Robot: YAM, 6 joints.
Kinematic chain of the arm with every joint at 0, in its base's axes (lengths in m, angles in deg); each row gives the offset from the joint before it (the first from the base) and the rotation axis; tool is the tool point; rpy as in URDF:
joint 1: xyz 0 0 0.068 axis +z
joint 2: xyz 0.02 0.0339 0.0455 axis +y
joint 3: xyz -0.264 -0.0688 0 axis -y
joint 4: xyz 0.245 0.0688 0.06 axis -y
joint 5: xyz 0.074 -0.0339 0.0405 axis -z
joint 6: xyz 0.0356 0 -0.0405 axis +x
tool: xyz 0 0 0 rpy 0 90 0
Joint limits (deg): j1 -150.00..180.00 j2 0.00..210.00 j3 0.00..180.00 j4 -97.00..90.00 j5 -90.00..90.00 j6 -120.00..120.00
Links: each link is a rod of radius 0.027 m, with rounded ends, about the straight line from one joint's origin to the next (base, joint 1, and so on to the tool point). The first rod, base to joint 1, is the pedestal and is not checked.
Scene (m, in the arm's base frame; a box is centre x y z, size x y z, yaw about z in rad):
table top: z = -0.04
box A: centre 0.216 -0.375 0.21 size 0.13 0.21 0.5 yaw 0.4
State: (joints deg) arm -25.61 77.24 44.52 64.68 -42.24 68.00
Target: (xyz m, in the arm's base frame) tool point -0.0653 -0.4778 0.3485
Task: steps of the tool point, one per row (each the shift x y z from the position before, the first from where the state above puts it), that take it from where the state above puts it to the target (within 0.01 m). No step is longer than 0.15 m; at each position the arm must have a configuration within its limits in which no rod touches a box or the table.
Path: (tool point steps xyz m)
1: -0.0328 -0.0572 0.0370
2: -0.0473 -0.0442 0.0365
3: -0.0566 -0.0274 0.0358
4: -0.0596 -0.0088 0.0344
5: -0.0562 0.0094 0.0327
6: -0.0469 0.0250 0.0304
7: -0.0333 0.0360 0.0278
8: -0.0169 0.0413 0.0248
9: -0.0396 -0.0920 -0.0341
10: -0.0100 -0.0965 -0.0551
11: 0.0199 -0.0896 -0.0741
12: 0.0463 -0.0720 -0.0897

